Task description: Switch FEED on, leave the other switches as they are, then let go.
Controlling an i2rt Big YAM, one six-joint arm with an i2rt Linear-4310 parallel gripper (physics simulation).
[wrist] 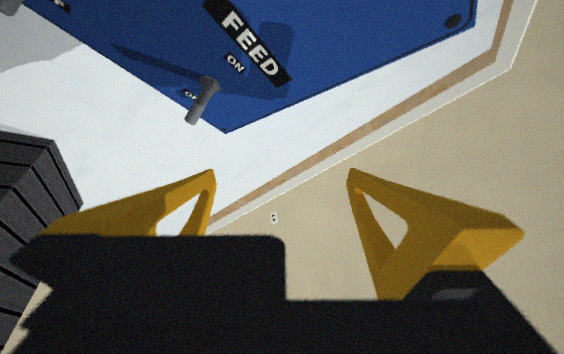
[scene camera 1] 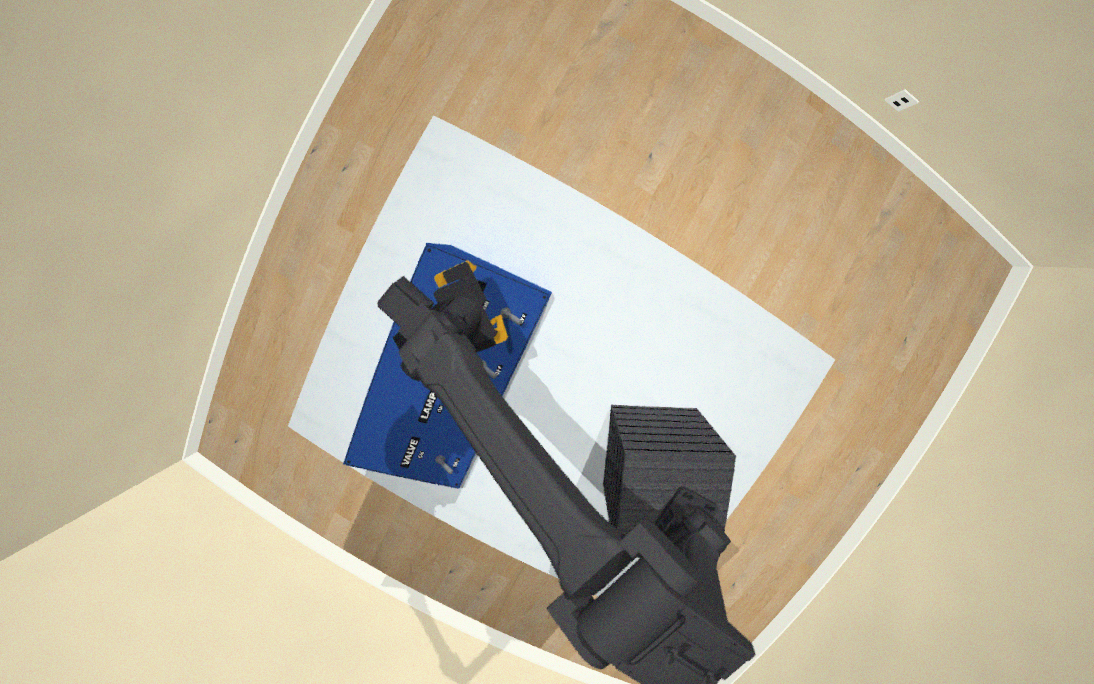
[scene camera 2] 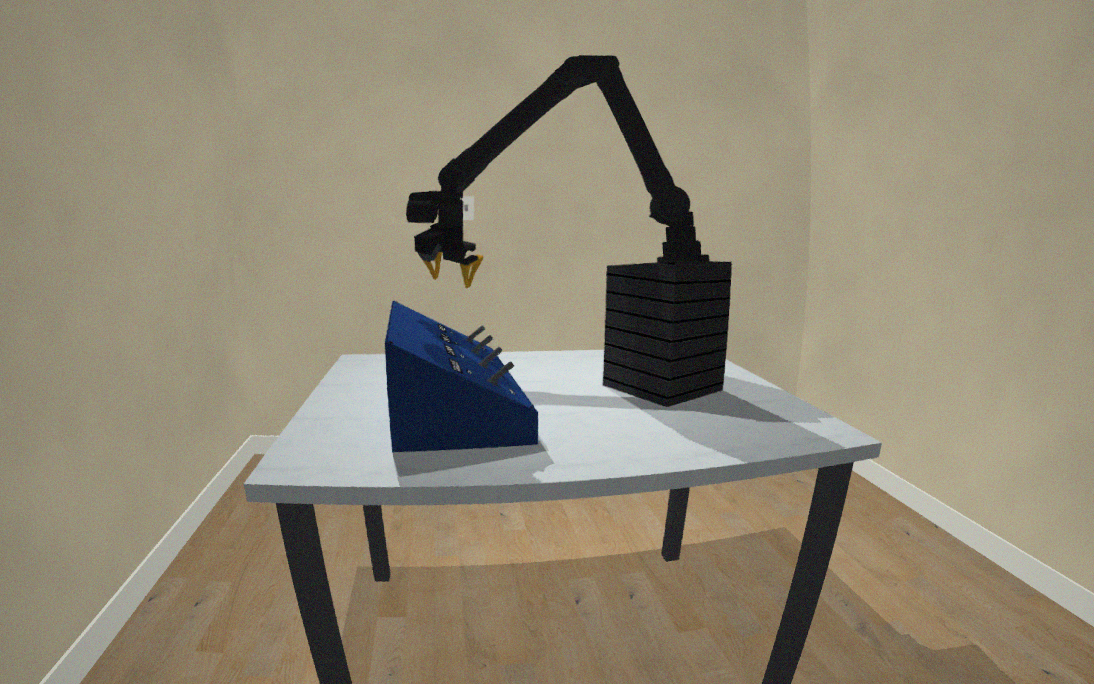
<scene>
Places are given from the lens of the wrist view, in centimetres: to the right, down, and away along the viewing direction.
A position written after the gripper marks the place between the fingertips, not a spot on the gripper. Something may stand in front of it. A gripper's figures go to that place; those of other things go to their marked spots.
gripper (wrist: pixel 281 176): 0, 0, 13
blue sloped switch box (wrist: pixel 256 65): -2, -10, 17
</scene>
